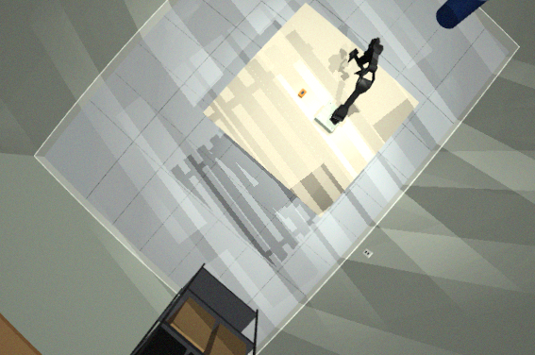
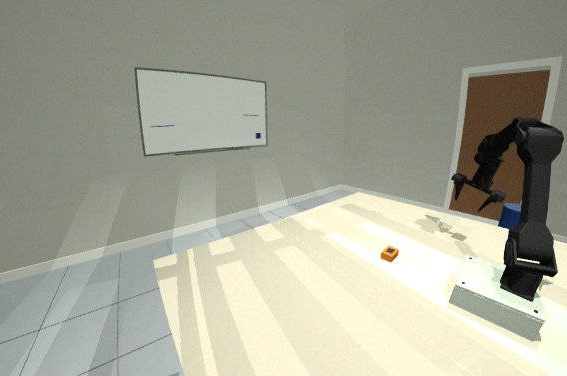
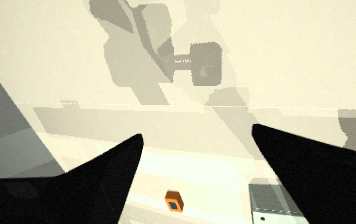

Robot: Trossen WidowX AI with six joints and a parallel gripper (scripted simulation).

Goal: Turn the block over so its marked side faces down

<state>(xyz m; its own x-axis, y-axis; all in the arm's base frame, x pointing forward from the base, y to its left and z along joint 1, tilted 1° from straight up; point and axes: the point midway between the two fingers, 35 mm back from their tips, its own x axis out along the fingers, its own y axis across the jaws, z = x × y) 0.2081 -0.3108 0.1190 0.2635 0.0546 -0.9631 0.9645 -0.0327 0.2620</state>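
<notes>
Right now my gripper tip is 12 cm short of the orange block, 35 cm to the right of it and 13 cm above it.
</notes>
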